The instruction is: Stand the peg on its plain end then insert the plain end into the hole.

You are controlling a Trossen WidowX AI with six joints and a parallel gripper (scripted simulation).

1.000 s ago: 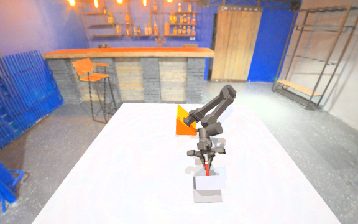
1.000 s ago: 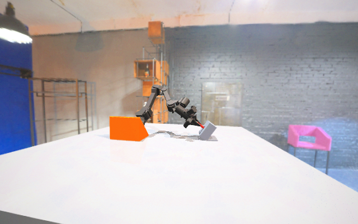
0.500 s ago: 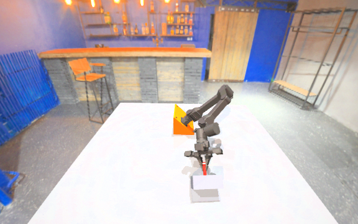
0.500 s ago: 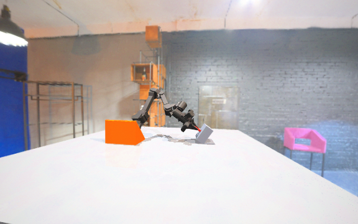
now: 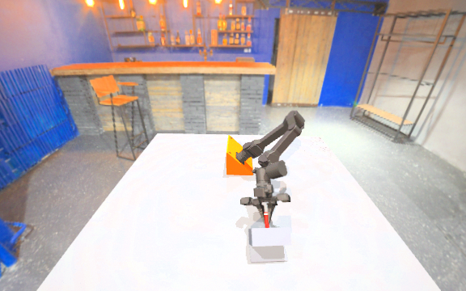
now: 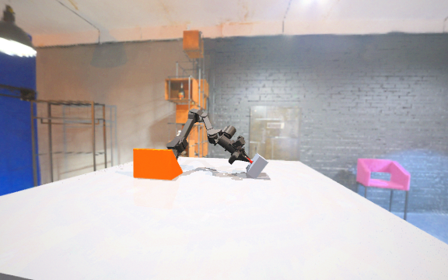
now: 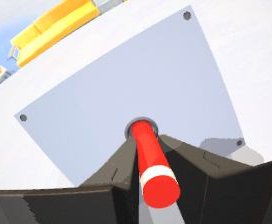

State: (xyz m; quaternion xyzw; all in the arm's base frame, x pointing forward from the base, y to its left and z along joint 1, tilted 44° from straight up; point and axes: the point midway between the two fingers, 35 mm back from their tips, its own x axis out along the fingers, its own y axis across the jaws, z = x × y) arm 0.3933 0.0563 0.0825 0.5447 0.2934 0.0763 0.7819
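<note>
Right now my gripper tip is 10 mm below the red peg and 10 mm past it. The rest, counted from my gripper tip: grey sloped panel (40 mm ahead, 20 mm below).
</note>
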